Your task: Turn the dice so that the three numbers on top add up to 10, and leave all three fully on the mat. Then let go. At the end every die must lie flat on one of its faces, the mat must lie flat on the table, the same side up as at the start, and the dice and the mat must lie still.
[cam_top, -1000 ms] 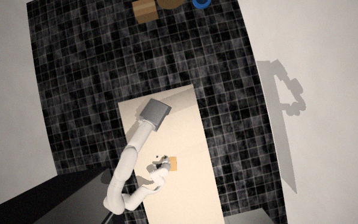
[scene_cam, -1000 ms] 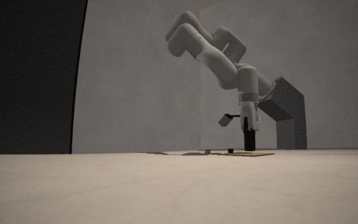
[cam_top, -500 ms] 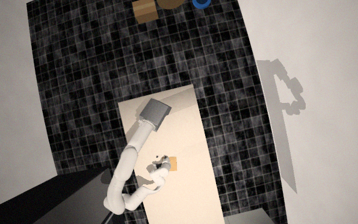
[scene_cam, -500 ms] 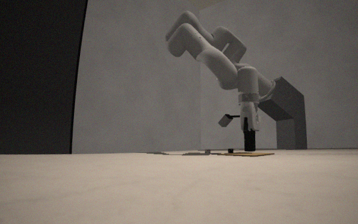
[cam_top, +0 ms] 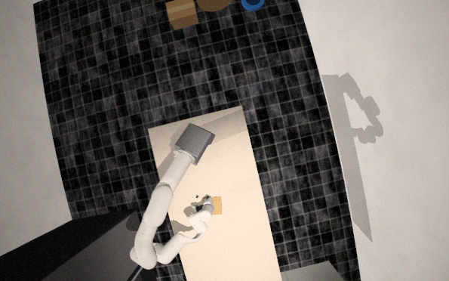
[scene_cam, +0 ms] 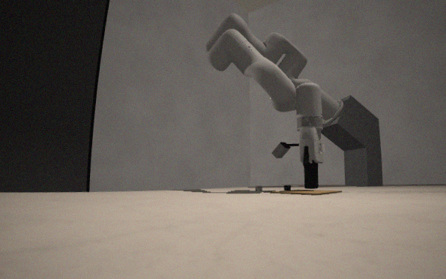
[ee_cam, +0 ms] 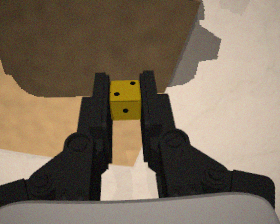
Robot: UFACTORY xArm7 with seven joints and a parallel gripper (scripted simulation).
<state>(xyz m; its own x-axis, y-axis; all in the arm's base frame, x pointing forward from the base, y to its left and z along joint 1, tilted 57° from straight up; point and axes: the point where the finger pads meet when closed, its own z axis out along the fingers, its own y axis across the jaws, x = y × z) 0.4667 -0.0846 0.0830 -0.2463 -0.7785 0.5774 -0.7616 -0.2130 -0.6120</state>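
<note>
Right now my hand is 1 cm above the yellow die. Also, from my hand: pale die: 16 cm to the right, 2 cm below, 1 cm behind; then tan mat: 4 cm ahead, 3 cm below, 1 cm to the right; then black die: 8 cm behind, 7 cm to the right, 2 cm below.
</note>
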